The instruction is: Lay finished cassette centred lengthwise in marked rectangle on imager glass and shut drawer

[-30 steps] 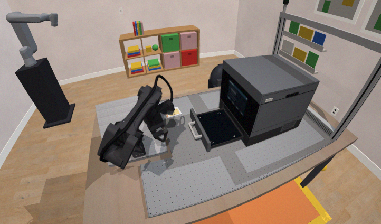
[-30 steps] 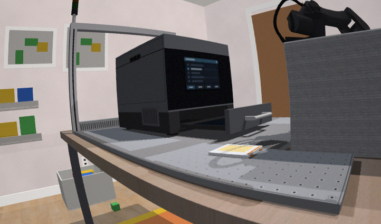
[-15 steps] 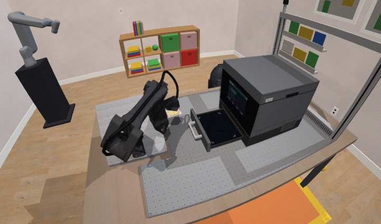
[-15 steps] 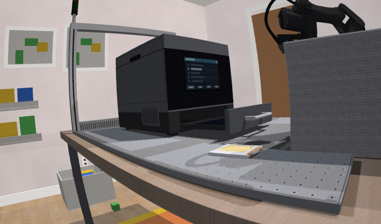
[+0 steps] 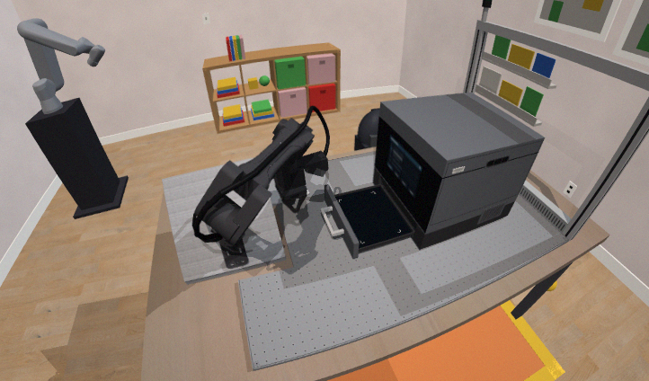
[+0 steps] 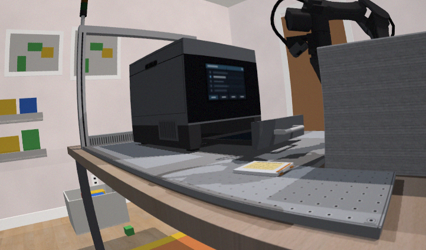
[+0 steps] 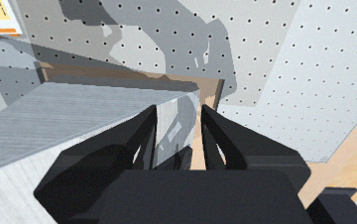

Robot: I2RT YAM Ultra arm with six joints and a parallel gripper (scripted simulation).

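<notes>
Right now my hand is 6 cm short of the finished cassette, 26 cm to the right of it and 17 cm above it. Round my hand: drawer (26 cm ahead, 1 cm to the left, 13 cm below); metal frame post (98 cm ahead, 35 cm to the left, 10 cm above).
</notes>
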